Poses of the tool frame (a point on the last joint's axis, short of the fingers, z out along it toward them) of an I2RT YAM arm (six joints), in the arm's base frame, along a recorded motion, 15 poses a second.
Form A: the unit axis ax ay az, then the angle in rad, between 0 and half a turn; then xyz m.
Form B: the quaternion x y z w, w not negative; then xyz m. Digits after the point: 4 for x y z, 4 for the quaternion.
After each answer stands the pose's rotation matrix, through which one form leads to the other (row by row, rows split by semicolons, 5 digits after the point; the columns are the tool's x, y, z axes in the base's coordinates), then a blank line. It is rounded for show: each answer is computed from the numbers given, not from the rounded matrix.
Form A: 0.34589 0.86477 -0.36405 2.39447 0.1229 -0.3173 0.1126
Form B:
0.3220 0.8051 -0.3389 0.3649 0.1229 -0.3173 0.1126
-0.52623 0.76594 0.36933; 0.27118 0.56282 -0.78083; -0.80594 -0.31074 -0.50388

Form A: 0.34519 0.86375 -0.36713 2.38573 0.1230 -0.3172 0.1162
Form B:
0.3208 0.8028 -0.3412 0.3690 0.1230 -0.3172 0.1162
-0.52182 0.76694 0.37351; 0.26330 0.56127 -0.78463; -0.81141 -0.31109 -0.49482

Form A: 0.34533 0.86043 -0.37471 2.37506 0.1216 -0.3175 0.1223
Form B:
0.3203 0.7980 -0.3475 0.3740 0.1216 -0.3175 0.1223
-0.51517 0.77108 0.37422; 0.25125 0.55330 -0.79419; -0.81944 -0.31512 -0.47877

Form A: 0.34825 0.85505 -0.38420 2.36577 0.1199 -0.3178 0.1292
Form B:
0.3224 0.7915 -0.3557 0.3783 0.1199 -0.3178 0.1292
-0.50599 0.77939 0.36949; 0.24128 0.53917 -0.80690; -0.82810 -0.31914 -0.46086

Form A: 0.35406 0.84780 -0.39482 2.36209 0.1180 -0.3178 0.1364
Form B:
0.3275 0.7842 -0.3652 0.3800 0.1180 -0.3178 0.1364
-0.49674 0.79120 0.35672; 0.23614 0.51873 -0.82168; -0.83515 -0.32393 -0.44451

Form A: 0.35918 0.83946 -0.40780 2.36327 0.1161 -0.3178 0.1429
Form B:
0.3323 0.7767 -0.3773 0.3794 0.1161 -0.3178 0.1429
-0.49122 0.80253 0.33860; 0.22991 0.49440 -0.83828; -0.84015 -0.33393 -0.42737

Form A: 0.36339 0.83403 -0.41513 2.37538 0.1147 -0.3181 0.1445
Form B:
0.3370 0.7736 -0.3850 0.3738 0.1147 -0.3181 0.1445
-0.49334 0.80932 0.31878; 0.23361 0.47629 -0.84769; -0.83788 -0.34373 -0.42403

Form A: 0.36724 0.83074 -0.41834 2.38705 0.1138 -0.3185 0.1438
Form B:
0.3414 0.7723 -0.3889 0.3684 0.1138 -0.3185 0.1438
-0.49546 0.81390 0.30346; 0.24081 0.46436 -0.85228; -0.83458 -0.34919 -0.42607

